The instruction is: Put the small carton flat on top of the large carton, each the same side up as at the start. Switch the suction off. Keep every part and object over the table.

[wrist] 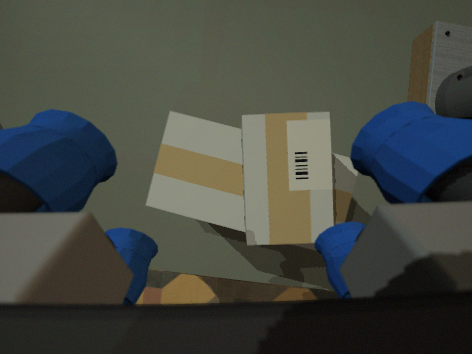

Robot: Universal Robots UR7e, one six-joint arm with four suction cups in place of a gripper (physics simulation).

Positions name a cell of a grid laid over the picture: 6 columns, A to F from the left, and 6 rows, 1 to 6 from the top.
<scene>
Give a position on a small carton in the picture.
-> D3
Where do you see a large carton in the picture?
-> C3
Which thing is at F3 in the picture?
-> My suction head.
</scene>
